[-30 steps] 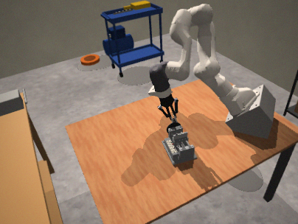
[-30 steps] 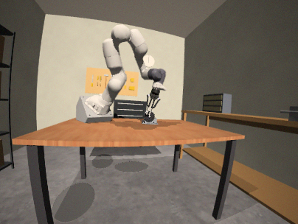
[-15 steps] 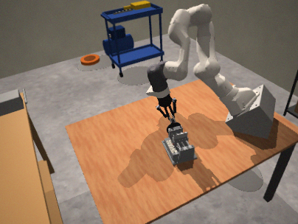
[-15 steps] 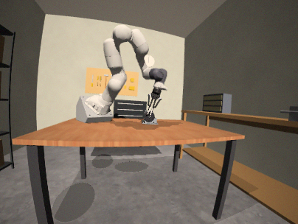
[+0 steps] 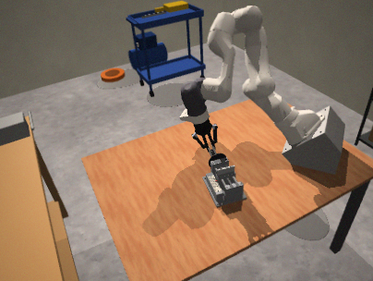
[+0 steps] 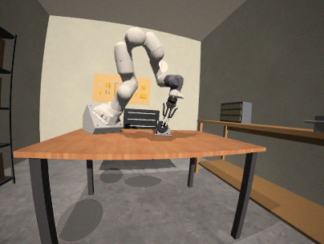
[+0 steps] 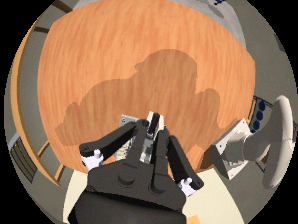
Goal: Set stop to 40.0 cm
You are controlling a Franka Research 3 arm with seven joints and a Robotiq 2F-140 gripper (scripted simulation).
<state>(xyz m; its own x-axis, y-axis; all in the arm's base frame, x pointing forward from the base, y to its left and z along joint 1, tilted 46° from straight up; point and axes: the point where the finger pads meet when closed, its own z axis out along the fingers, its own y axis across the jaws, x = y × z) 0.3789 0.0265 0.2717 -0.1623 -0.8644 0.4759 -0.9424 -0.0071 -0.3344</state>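
My gripper is now 2 cm to the right of the handwheel and 3 cm above it.
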